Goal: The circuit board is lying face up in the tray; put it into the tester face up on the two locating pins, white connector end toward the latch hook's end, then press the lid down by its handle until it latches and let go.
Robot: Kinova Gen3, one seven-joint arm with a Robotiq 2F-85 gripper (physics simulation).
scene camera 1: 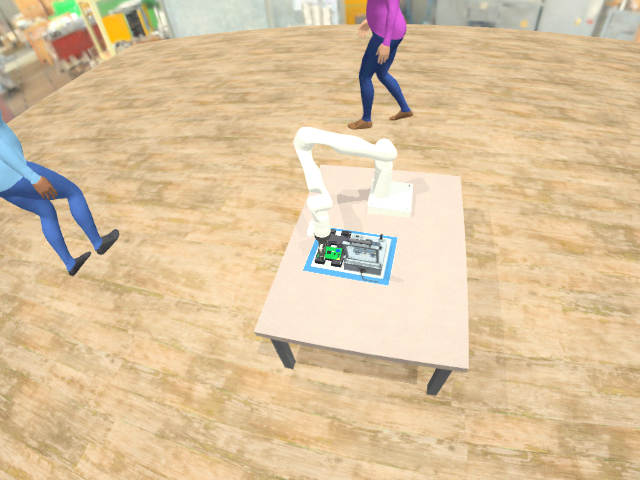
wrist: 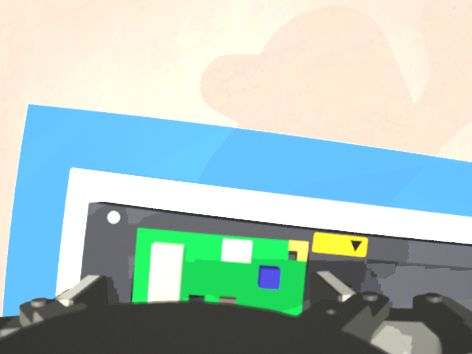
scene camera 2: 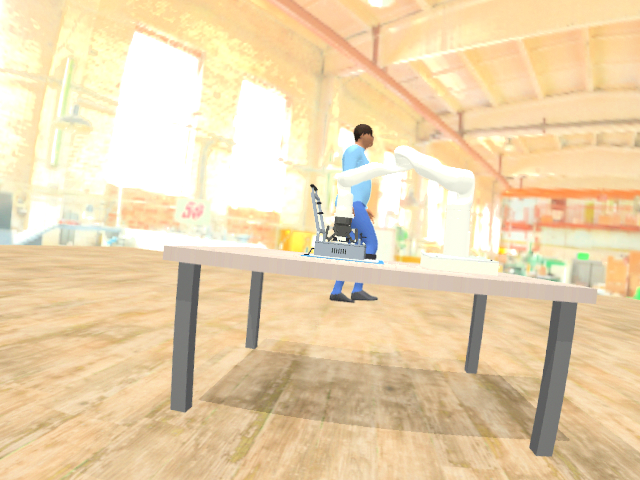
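Observation:
The green circuit board lies face up in the dark grey tray, its white connector toward the left of the wrist view. My gripper is open and low over the board, one finger beyond each end of it, with nothing held. The gripper body hides the board's near part. The grey tester stands beside the tray. Its lid is raised, leaning slightly back, with a black tip at the top. The locating pins and latch hook cannot be made out.
Tray and tester are on a blue-bordered white mat on the table. A yellow label with a black triangle is beside the board. A thin cable lies at the tester. Two people stand away from the table.

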